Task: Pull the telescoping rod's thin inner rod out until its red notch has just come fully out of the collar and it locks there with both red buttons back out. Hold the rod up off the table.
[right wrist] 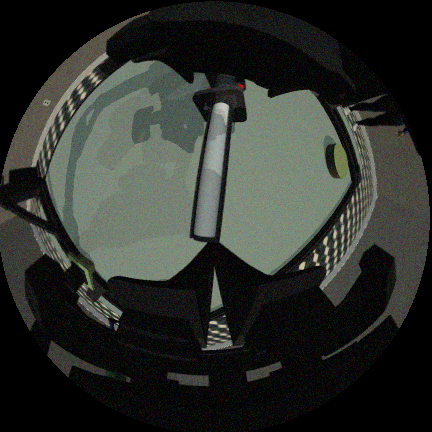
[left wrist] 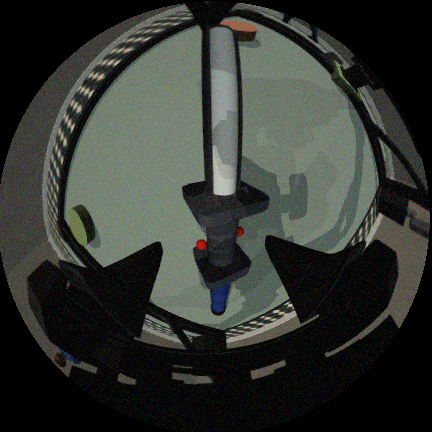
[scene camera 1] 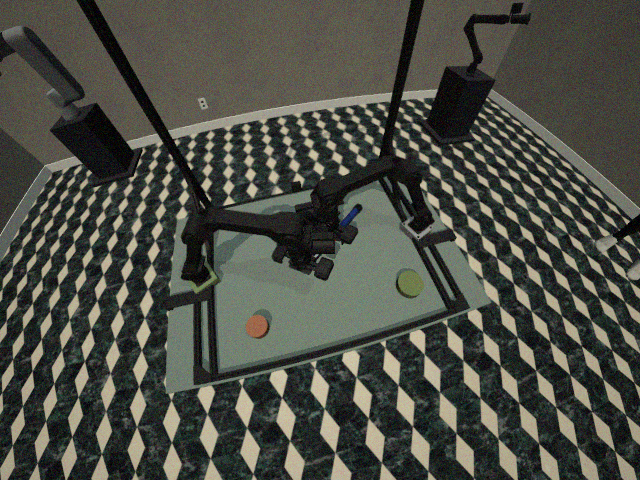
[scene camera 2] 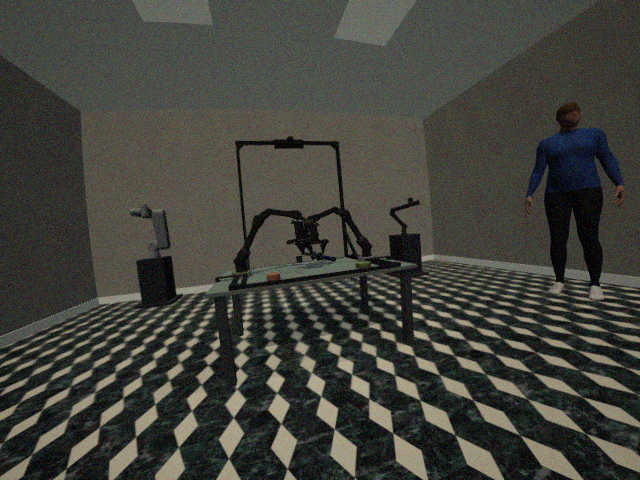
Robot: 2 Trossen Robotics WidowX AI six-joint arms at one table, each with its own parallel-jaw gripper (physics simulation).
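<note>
The rod's pale, dark-edged body (left wrist: 224, 110) (right wrist: 212, 175) leads into a black flanged collar (left wrist: 221, 245) (right wrist: 220, 97). Both red buttons (left wrist: 201, 245) (left wrist: 240, 231) stand out in the left wrist view. The blue inner rod (scene camera 1: 351, 215) (scene camera 2: 325, 257) (left wrist: 218, 297) sticks out beyond the collar; its red notch does not show. My left gripper (left wrist: 213, 244) is open, one finger on each side of the collar and apart from it. My right gripper (right wrist: 212, 246) is shut and empty, its tips close by the body's far end. Whether the rod touches the table is unclear.
An orange disc (scene camera 1: 256, 326) (scene camera 2: 273, 276) (left wrist: 241, 26) and a green disc (scene camera 1: 409, 283) (scene camera 2: 362, 264) (left wrist: 76, 225) (right wrist: 341, 161) stand on the table (scene camera 1: 361, 315). Black rails run along its edges. The two arms' wrists are close together. A person (scene camera 2: 573, 165) stands at the right.
</note>
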